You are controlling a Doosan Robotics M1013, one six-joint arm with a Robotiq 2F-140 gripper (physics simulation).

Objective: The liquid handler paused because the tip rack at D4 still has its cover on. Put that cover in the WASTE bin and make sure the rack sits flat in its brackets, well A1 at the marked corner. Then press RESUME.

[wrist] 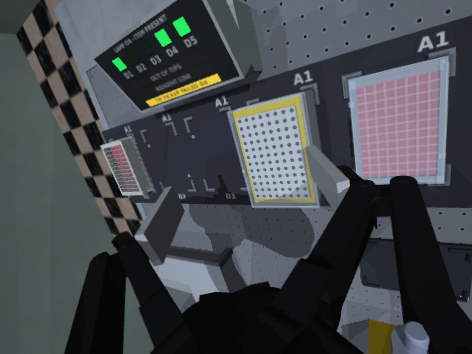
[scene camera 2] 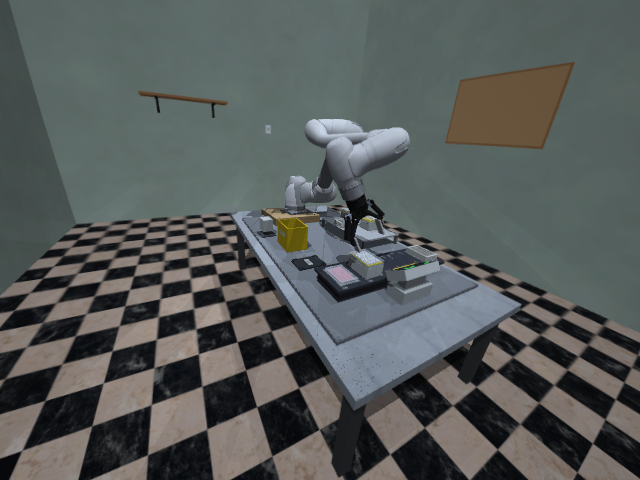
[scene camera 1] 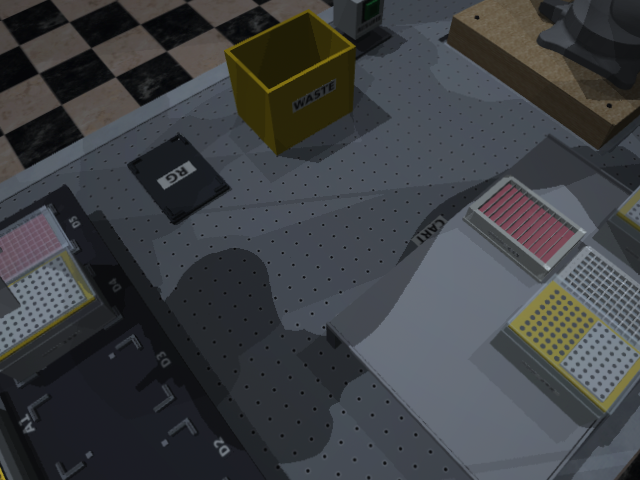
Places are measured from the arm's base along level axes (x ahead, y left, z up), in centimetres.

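Pixels of known places: gripper, fingertip midpoint: (wrist: 240,181) (scene camera 2: 370,242); arm's base at its link origin: (scene camera 2: 295,211) (scene camera 1: 600,44).
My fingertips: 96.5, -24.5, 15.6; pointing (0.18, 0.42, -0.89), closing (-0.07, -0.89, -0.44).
For each thing: its top centre in the pictures, then the offset to it from my fingertips, as dx, dy, dz. "spot": a spot on its surface instead. Level surfaces: height alone.
- D4 tip rack at its top centre: (wrist: 271,160) (scene camera 1: 26,299) (scene camera 2: 366,255) -0.3, -0.8, -6.2
- clear cover at a spot on its surface: (wrist: 285,204) spot: -6.2, -0.4, -6.5
- yellow WASTE bin at its top centre: (scene camera 1: 289,48) (scene camera 2: 292,223) -49.2, -7.5, -5.8
- green button at a spot on its surface: (scene camera 1: 371,9) spot: -70.6, -8.8, -10.9
- deck at its surface level: dz -13.3
- pink-topped rack at its top centre: (wrist: 396,132) (scene camera 1: 13,249) (scene camera 2: 341,272) -2.0, -13.1, -11.8
- screen at a spot on its surface: (wrist: 167,62) spot: +15.2, +8.1, -6.5
- black RG plate at its top centre: (scene camera 1: 175,172) (wrist: 411,272) (scene camera 2: 308,260) -26.5, -11.7, -17.9
- CART tray at its top centre: (scene camera 1: 538,289) (wrist: 202,320) (scene camera 2: 358,225) -43.5, +40.5, -12.7
The D4 tip rack (scene camera 1: 46,294) (scene camera 2: 366,257) (wrist: 272,152) has a yellow rim and a white, holed top. A clear cover (wrist: 285,204) shows as a pale outline around it. Whether the rack sits flat is not clear. My gripper (scene camera 2: 368,236) (wrist: 240,181) is open and empty, tilted above the rack; one fingertip overlaps the rack's right edge in the wrist view. One grey fingertip pad shows over the rack in scene camera 1. The yellow WASTE bin (scene camera 1: 312,116) (scene camera 2: 292,236) (wrist: 381,335) stands upright. A green button (scene camera 1: 371,9) is on a small box, its label unreadable.
The deck (scene camera 1: 77,439) has a pink-topped rack (scene camera 1: 31,242) (wrist: 400,125) at D5. The screen (wrist: 167,62) reads TIP PICKUP FAILED D4. A black RG plate (scene camera 1: 191,193) lies between deck and bin. The CART tray (scene camera 1: 413,330) holds several racks.
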